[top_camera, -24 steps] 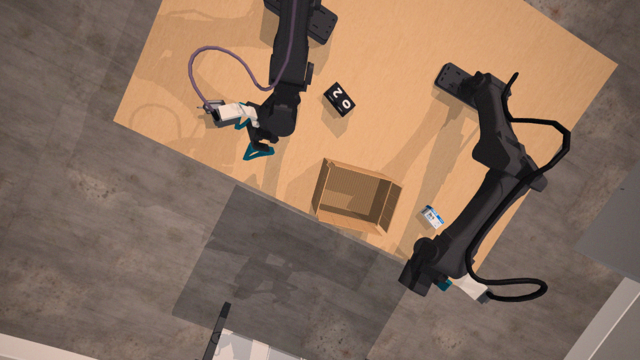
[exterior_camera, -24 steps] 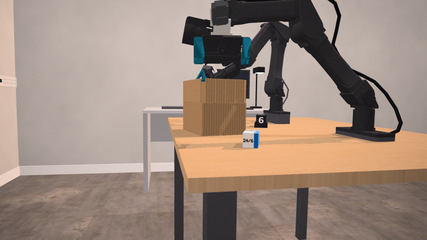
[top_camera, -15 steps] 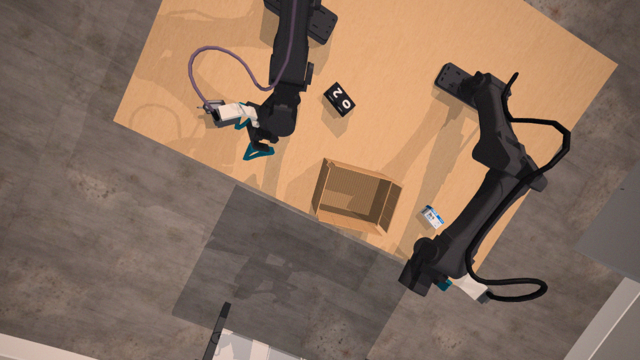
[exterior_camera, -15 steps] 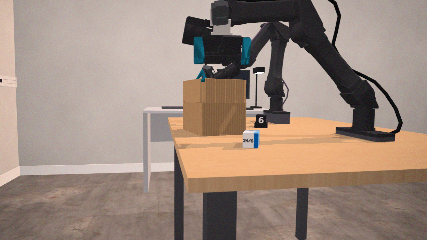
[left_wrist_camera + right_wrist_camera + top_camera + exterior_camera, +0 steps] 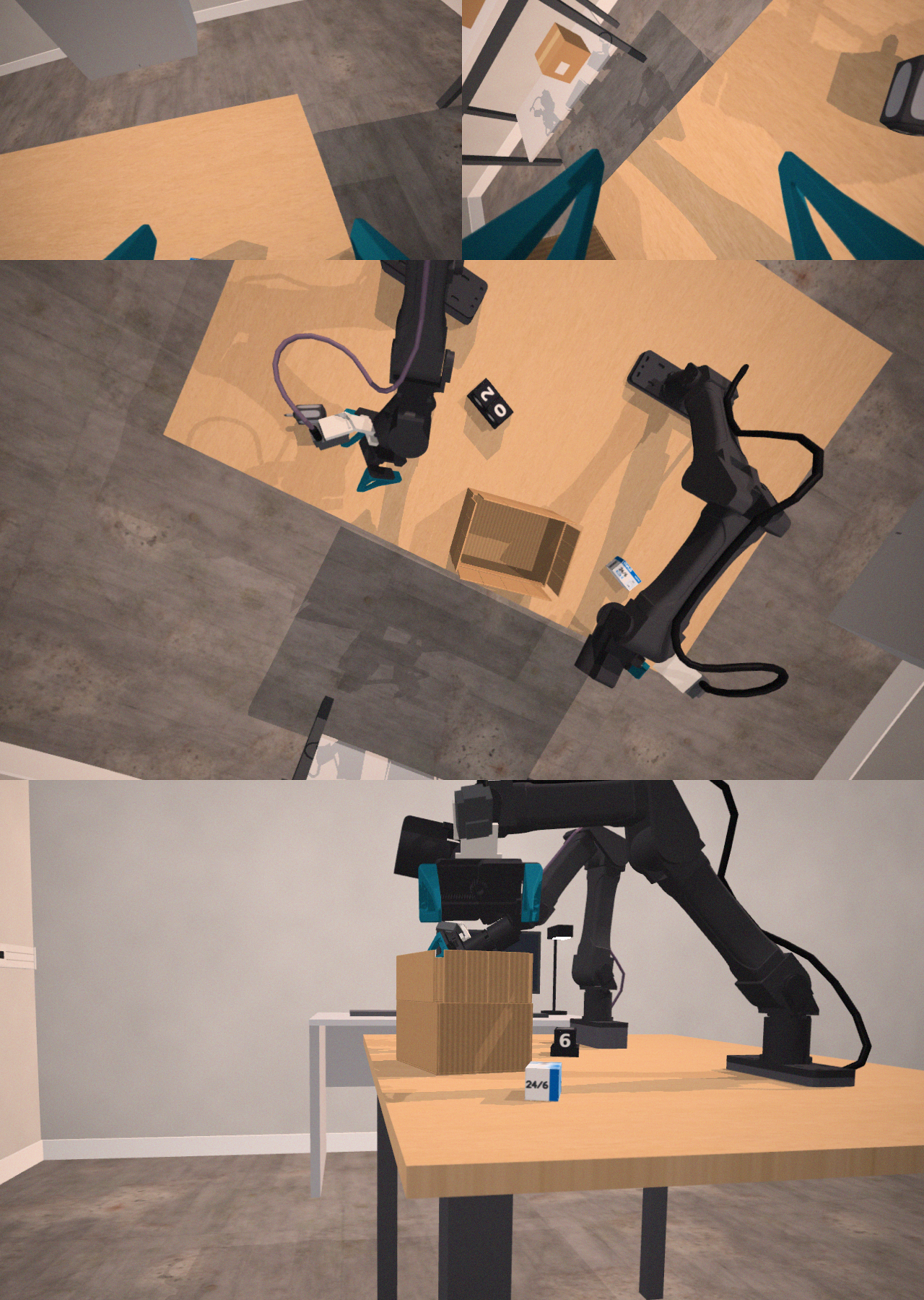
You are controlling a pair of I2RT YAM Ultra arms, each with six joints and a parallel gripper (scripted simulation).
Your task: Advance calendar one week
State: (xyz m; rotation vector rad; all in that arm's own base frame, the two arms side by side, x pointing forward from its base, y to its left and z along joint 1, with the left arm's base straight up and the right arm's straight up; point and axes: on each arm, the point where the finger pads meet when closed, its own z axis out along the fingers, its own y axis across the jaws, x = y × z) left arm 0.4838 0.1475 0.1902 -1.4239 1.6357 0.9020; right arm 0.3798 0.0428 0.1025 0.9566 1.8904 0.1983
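My right gripper is now 21 cm to the right of the black calendar tray, 21 cm past it and 14 cm above it. The rest, counted from my right hand: staples box (64 cm to the left, 13 cm below, 4 cm ahead).
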